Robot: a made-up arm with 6 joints.
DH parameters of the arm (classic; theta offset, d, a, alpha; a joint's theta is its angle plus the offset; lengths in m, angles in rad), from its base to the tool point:
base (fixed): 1.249 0 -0.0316 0
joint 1: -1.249 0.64 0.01 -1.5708
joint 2: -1.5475 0 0.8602 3.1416
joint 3: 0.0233 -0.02 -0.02 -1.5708
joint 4: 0 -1.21 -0.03 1.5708
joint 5: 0 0.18 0.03 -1.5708
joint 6: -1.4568 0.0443 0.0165 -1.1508
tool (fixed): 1.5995 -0.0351 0 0
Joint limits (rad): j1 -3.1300..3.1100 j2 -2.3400..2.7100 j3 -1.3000..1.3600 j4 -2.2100..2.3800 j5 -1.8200..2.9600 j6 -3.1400..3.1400
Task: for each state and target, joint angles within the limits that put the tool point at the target. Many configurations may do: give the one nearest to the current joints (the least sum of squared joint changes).
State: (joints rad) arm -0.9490 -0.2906 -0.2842 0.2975 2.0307 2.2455
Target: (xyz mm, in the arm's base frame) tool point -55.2 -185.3 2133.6
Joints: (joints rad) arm -0.7048 -0.8860 0.1521 -0.1716 2.0418 2.4100
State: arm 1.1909 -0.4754 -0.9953 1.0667 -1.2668 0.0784
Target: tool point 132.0 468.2 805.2
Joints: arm 1.5279 -0.8455 -1.3000 0.7905 -1.1127 -0.1482
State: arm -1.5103 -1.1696 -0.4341 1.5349 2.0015 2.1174
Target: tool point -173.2 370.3 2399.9
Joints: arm -1.3534 -0.8404 0.4207 1.5466 2.1336 2.0591
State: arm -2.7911 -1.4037 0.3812 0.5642 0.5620 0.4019
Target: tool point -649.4 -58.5 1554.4
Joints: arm -2.7987 -0.7181 -0.5237 0.4007 0.5855 0.3772
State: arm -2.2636 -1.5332 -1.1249 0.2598 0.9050 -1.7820
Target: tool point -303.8 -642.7 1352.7
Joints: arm -1.8204 -0.6764 -0.6382 0.3213 0.9134 -1.7517
